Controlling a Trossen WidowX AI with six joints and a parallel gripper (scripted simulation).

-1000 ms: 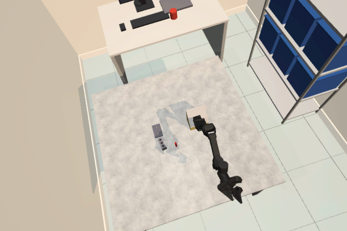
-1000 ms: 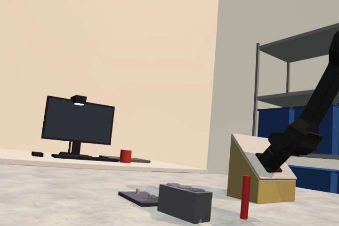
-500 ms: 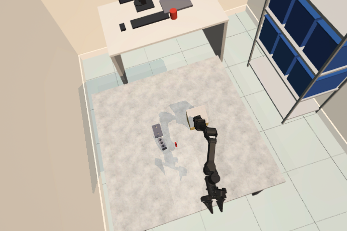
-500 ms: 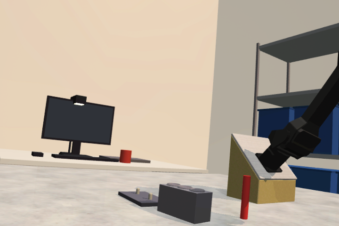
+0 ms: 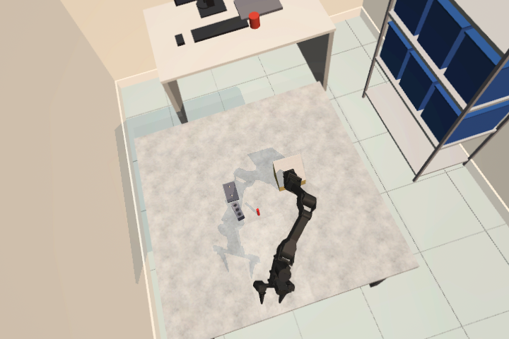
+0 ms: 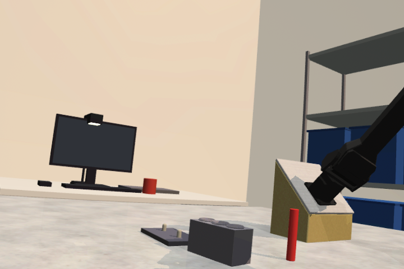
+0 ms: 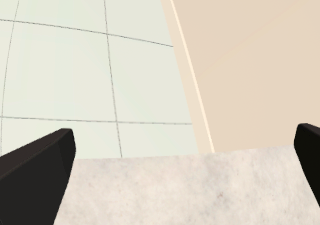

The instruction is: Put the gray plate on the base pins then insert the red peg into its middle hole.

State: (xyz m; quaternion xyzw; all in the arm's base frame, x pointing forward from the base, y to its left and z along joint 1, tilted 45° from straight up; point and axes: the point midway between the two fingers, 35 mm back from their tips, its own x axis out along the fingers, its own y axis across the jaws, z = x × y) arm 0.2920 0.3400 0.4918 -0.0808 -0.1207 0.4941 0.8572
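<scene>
Right now the gray plate is 3 cm ahead of my gripper tip, 54 cm to the right of it and 14 cm below it. Round my gripper tip: base: 3 cm ahead, 67 cm to the right, 17 cm below; red peg: 8 cm behind, 49 cm to the right, 14 cm below.
</scene>
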